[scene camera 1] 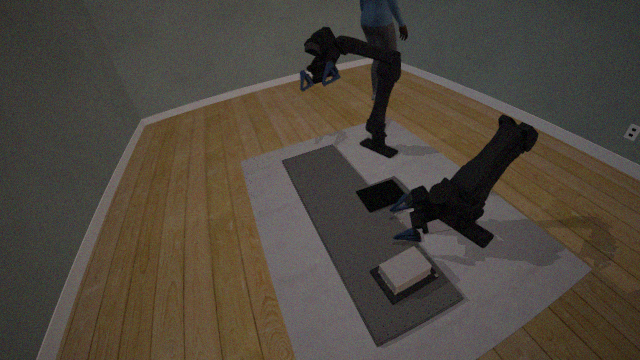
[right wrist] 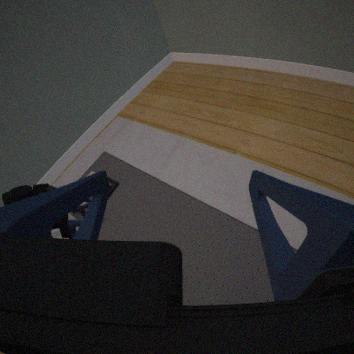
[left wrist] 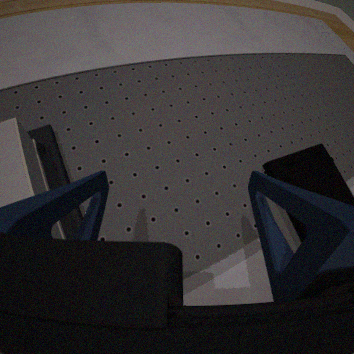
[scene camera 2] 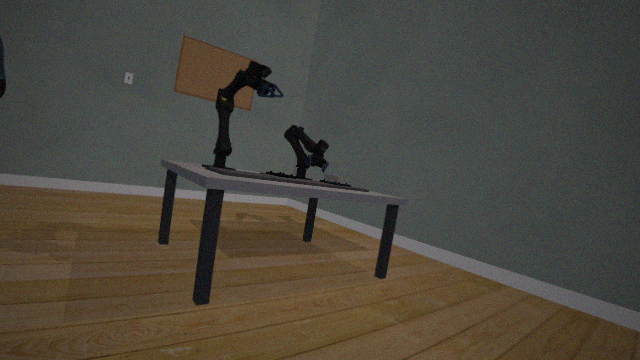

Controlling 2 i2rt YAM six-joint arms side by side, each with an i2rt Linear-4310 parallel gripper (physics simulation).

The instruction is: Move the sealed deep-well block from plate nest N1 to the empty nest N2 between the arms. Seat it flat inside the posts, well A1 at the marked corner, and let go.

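Seen in the pictures: left gripper, fingertip midpoint: (scene camera 1: pixel 391 224) (left wrist: pixel 178 178) (scene camera 2: pixel 316 169); right gripper, fingertip midpoint: (scene camera 1: pixel 311 87) (right wrist: pixel 178 178) (scene camera 2: pixel 279 96); left arm's base, origin of the base link: (scene camera 1: pixel 463 226); right arm's base, origin of the base link: (scene camera 1: pixel 378 148).
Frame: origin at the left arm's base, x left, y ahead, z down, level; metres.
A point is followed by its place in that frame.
The white deep-well block (scene camera 1: pixel 406 269) @[z -0.067, x -0.001, y 0.311 m] (scene camera 2: pixel 334 178) @[z -0.049, x -0.058, y 0.326 m] (left wrist: pixel 15 157) @[z -0.067, x -0.051, y 0.320 m] sits in the dark nest N1 (scene camera 1: pixel 393 298) @[z -0.025, x 0.023, y 0.383 m] (left wrist: pixel 48 142) @[z -0.025, x -0.075, y 0.350 m] at the near end of the perforated board. The black nest N2 (scene camera 1: pixel 381 195) @[z -0.025, x -0.294, y 0.114 m] (left wrist: pixel 310 172) @[z -0.025, x -0.315, y 0.153 m] holds no block. Its posts and corner mark are too dark to make out. My left gripper (scene camera 1: pixel 404 220) (scene camera 2: pixel 317 164) @[z -0.089, x -0.132, y 0.235 m] (left wrist: pixel 178 178) @[z -0.089, x -0.132, y 0.235 m] is open and empty, low between the two nests, with the block beyond its left finger in the left wrist view. My right gripper (scene camera 1: pixel 319 80) @[z -0.429, x -0.517, y 0.218 m] (scene camera 2: pixel 272 91) @[z -0.429, x -0.517, y 0.218 m] (right wrist: pixel 178 178) @[z -0.429, x -0.517, y 0.218 m] is open and empty, high above the far end of the table.
The grey perforated board (scene camera 1: pixel 320 210) @[z -0.013, x -0.401, y 0.330 m] (right wrist: pixel 200 240) @[z -0.013, x -0.432, y 0.267 m] lies on the white table (scene camera 1: pixel 270 215) @[z 0.000, x -0.523, y 0.488 m] (scene camera 2: pixel 295 189) @[z 0.011, x -0.623, y 0.528 m]. The left arm leans low over the table's right side in scene camera 1. A person (scene camera 1: pixel 380 25) stands behind the right arm.
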